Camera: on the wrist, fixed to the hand. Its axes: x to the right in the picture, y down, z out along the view.
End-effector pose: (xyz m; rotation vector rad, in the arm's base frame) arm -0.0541 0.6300 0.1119 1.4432 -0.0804 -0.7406
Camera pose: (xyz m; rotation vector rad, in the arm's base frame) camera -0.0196 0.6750 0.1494 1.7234 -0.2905 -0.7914
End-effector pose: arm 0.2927 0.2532 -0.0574 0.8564 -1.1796 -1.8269
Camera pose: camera 0.3505 0.2300 -0.0301 0.9553 -1.5643 -1.6851
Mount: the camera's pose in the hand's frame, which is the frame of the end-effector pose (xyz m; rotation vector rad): -0.0099 0.0460 -0.0491 0.3310 -0.0785 0.0224
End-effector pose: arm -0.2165 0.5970 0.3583 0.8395 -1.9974 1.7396
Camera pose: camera -0.2440 0.6500 0.3257 1.0047 -1.7964 2.1166
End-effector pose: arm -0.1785 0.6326 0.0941 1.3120 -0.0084 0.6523
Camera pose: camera -0.2245 0.6769 0.1175 1.6582 0.0219 0.6387
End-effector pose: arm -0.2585 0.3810 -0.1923 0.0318 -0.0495 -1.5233
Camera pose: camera -0.2105 0.3926 -0.2391 0.2348 -0.3632 -1.4799
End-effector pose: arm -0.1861 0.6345 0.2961 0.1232 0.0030 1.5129
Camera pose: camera -0.2363 0.6310 0.2504 0.4488 0.1902 1.5194
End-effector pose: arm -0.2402 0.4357 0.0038 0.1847 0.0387 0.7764
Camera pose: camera -0.2842 0.4683 -0.0365 0.5303 0.0910 0.7812
